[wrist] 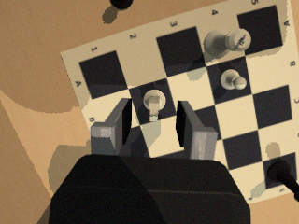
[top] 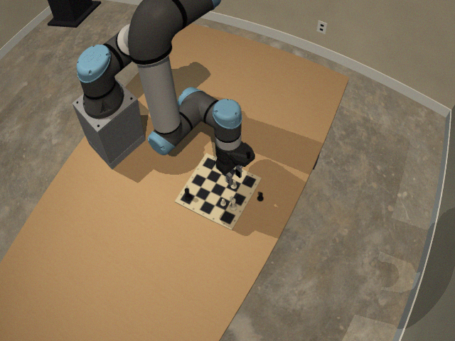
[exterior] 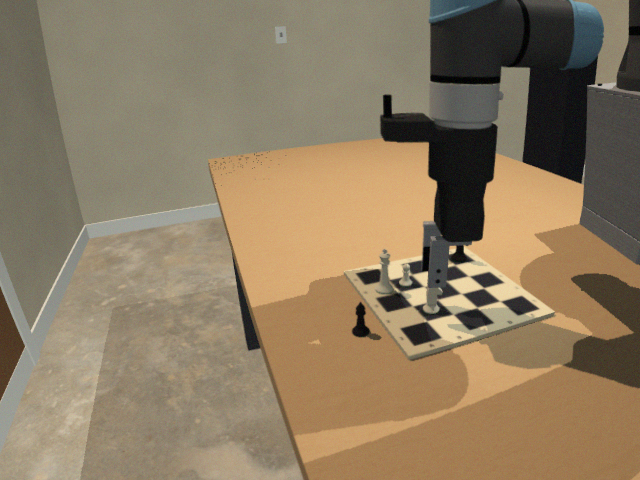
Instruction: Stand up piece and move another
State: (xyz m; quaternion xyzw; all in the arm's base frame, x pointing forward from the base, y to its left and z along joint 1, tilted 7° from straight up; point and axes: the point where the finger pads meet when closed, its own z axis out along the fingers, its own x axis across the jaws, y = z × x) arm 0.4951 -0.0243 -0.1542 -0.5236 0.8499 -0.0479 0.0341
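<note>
Right now the white knight is 5 cm below my hand. From my hand the other things lie so: chessboard 4 cm behind, 3 cm to the right, 7 cm below; white pawn 1 cm behind, 7 cm to the right, 5 cm below; white king 2 cm ahead, 8 cm to the right, 3 cm below.
</note>
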